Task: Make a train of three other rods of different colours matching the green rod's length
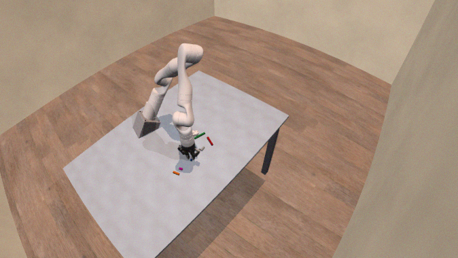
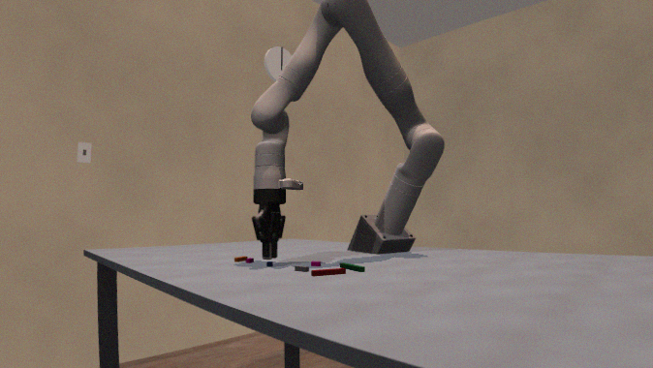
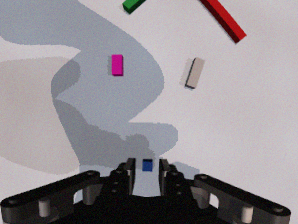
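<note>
My hand is 30 mm above the blue rod. From my hand the other things lie so: grey rod: 110 mm to the left, 30 mm below, 10 mm ahead; red rod: 180 mm to the left, 30 mm below, 10 mm ahead; orange rod: 120 mm to the right, 30 mm below, 10 mm behind.
</note>
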